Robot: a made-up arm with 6 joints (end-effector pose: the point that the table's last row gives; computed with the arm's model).
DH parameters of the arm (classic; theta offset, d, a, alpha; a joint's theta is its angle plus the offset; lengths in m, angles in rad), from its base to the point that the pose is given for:
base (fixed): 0 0.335 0.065 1.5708
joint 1: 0 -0.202 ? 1.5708
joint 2: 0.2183 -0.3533 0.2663 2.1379
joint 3: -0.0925 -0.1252 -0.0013 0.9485
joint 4: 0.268 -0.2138 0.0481 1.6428
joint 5: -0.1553 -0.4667 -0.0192 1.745
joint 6: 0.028 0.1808 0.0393 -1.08
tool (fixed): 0.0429 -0.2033 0 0
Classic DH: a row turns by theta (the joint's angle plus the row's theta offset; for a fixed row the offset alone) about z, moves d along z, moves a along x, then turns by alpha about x.
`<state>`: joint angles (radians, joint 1 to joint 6).
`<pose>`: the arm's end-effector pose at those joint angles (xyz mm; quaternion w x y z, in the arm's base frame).
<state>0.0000 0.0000 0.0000 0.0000 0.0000 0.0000</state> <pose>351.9 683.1 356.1 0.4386 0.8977 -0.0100 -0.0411</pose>
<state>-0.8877 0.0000 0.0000 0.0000 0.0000 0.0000</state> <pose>262.5 683.1 125.8 0.4003 0.7931 0.1793 -0.4226</pose>
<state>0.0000 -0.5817 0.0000 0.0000 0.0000 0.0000</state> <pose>35.5 778.1 356.1 0.4319 0.8629 0.2479 0.0864</pose>
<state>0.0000 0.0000 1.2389 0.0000 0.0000 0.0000</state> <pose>-184.8 559.1 728.6 0.2795 0.7609 0.4859 -0.3269</pose>
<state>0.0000 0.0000 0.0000 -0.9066 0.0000 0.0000</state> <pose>843.9 380.0 408.1 0.3521 0.8157 -0.4131 -0.2002</pose>
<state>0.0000 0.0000 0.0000 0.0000 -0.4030 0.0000</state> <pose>328.7 683.1 352.6 0.4317 0.8713 0.0780 -0.2200</pose>
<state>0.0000 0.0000 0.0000 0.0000 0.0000 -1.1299</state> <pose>165.2 622.0 362.9 0.3466 0.7890 0.4242 0.2783</pose>
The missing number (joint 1, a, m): -0.03
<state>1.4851 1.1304 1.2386 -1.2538 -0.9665 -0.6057</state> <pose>189.6 112.1 753.3 0.3449 -0.9351 -0.0663 0.0463</pose>
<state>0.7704 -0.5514 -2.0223 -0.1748 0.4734 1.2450</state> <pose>-97.5 327.8 1266.0 0.6463 -0.3030 0.5594 -0.4214</pose>
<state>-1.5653 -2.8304 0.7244 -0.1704 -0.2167 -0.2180</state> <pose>220.3 -255.6 514.8 0.3858 -0.0519 -0.8535 -0.3465</pose>
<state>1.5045 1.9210 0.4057 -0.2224 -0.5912 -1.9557</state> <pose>-133.5 56.1 570.3 0.0637 -0.5553 0.1911 -0.8069</pose>
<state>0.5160 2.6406 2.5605 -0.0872 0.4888 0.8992</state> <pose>-220.2 210.5 1039.2 0.5457 -0.7461 0.1722 0.3405</pose>
